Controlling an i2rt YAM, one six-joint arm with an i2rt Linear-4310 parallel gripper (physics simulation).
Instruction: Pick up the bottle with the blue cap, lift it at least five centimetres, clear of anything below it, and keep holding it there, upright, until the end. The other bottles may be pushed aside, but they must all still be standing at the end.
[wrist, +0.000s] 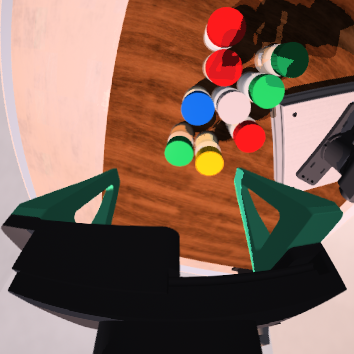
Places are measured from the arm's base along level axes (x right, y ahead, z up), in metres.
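Pixels of known places: gripper, fingertip midpoint: (176, 174); arm's base at its link origin: (330, 146).
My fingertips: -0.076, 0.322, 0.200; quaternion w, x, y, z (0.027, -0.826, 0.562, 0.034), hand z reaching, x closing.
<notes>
For each thing: its top centre in the pictures, then the offset to it from my fingertips, as dx, dy, dz. Level surfaces: height alone.
- bottle with the blue cap, top centre: (197, 109) +0.017, -0.014, -0.168
- white-capped bottle at its top centre: (233, 108) +0.044, -0.067, -0.168
- yellow-capped bottle at its top centre: (208, 163) -0.068, -0.078, -0.168
- more red-capped bottle at its top centre: (250, 138) +0.010, -0.121, -0.168
- dark green-capped bottle at its top centre: (292, 59) +0.154, -0.113, -0.168
- wooden table at its surface level: dz -0.273
The bottle with the blue cap (198, 108) stands upright in the upper middle of the wrist view, at the left side of a cluster. A white-capped bottle (234, 107) stands close on its right. A green-capped bottle (179, 153) and a yellow-capped bottle (209, 163) stand between it and my gripper in the view. A red-capped bottle (223, 67) stands just above it in the view. My gripper (176, 174) is open, with its fingers wide apart and no bottle between them. The blue cap lies beyond the fingertips. The bottle's body is mostly hidden under its cap.
Another red-capped bottle (226, 27) stands at the top, and one more red-capped bottle (249, 136) at the cluster's lower right. A green-capped bottle (267, 91) and a dark green-capped bottle (290, 60) stand at the right. A white panel with a dark edge (292, 145) borders the wooden table (145, 100).
</notes>
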